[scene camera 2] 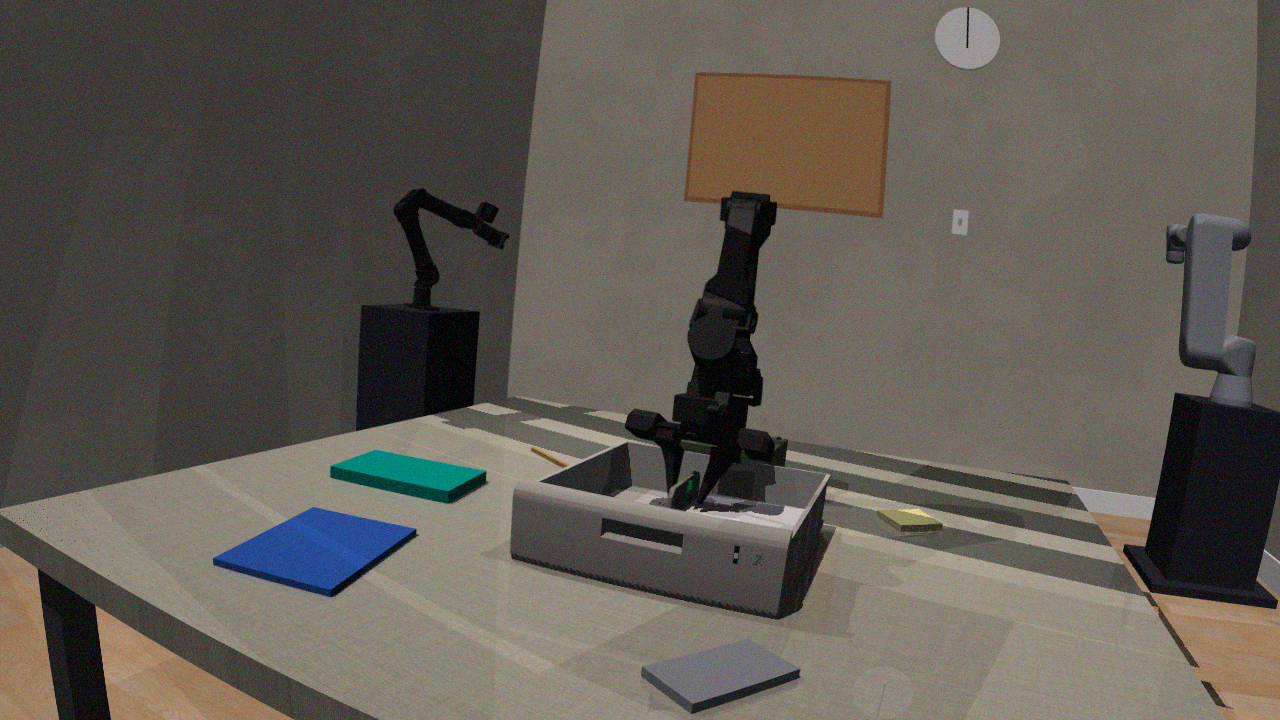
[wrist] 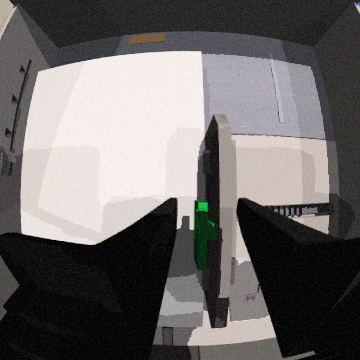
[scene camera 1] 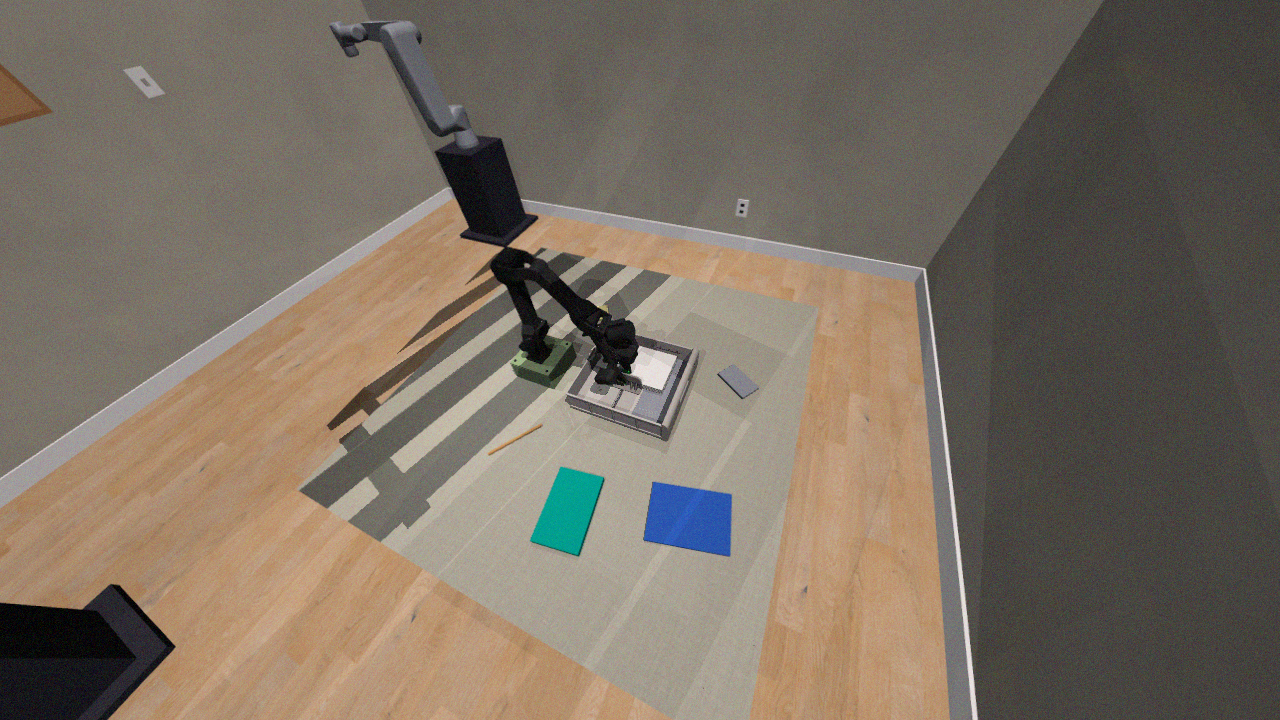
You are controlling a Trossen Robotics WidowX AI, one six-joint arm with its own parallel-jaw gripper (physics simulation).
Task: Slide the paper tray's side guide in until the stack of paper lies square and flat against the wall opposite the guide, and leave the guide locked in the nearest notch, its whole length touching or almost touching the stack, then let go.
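Seen in the pictures: gripper, fingertip midpoint: (scene camera 2: pixel 684 500) (wrist: pixel 207 204) (scene camera 1: pixel 627 377); arm's base at its link origin: (scene camera 1: pixel 539 354).
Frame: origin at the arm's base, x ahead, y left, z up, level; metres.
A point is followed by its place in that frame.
Note:
The grey paper tray (scene camera 1: pixel 617 417) {x 0.341, y -0.102, z -0.036 m} (scene camera 2: pixel 572 530) {x 0.501, y -0.027, z -0.024 m} stands on the table with its walls around a white stack of paper (scene camera 1: pixel 659 367) {x 0.388, y 0.120, z -0.034 m} (wrist: pixel 120 125) {x 0.365, y 0.095, z -0.034 m}. In the wrist view the stack lies flat, its left edge along the left wall, opposite the guide. The upright side guide (wrist: pixel 226 200) {x 0.317, y 0.031, z 0.002 m}, with its green latch (wrist: pixel 201 235) {x 0.302, y 0.042, z 0.005 m} (scene camera 2: pixel 690 486) {x 0.316, y 0.043, z -0.002 m}, stands along the stack's right edge, touching or almost touching it. Whether the latch sits in a notch is hidden. My gripper (scene camera 2: pixel 687 499) {x 0.312, y 0.036, z -0.023 m} (wrist: pixel 207 204) {x 0.312, y 0.036, z -0.023 m} is open inside the tray, one finger on each side of the guide, with gaps on both sides.
A grey slab (scene camera 1: pixel 737 381) {x 0.639, y 0.182, z -0.067 m} (scene camera 2: pixel 720 673) {x 0.649, y 0.189, z -0.067 m} lies beside the tray. A teal block (scene camera 1: pixel 568 510) {x 0.335, y -0.389, z -0.059 m} (scene camera 2: pixel 407 476) {x 0.365, y -0.358, z -0.059 m}, a blue sheet (scene camera 1: pixel 688 519) {x 0.628, y -0.286, z -0.069 m} (scene camera 2: pixel 315 549) {x 0.646, y -0.269, z -0.069 m} and a thin orange stick (scene camera 1: pixel 514 439) {x 0.069, y -0.272, z -0.071 m} (scene camera 2: pixel 547 456) {x 0.057, y -0.294, z -0.072 m} lie farther off. A yellow pad (scene camera 2: pixel 909 520) {x 0.070, y 0.317, z -0.067 m} lies right of the tray in scene camera 2.

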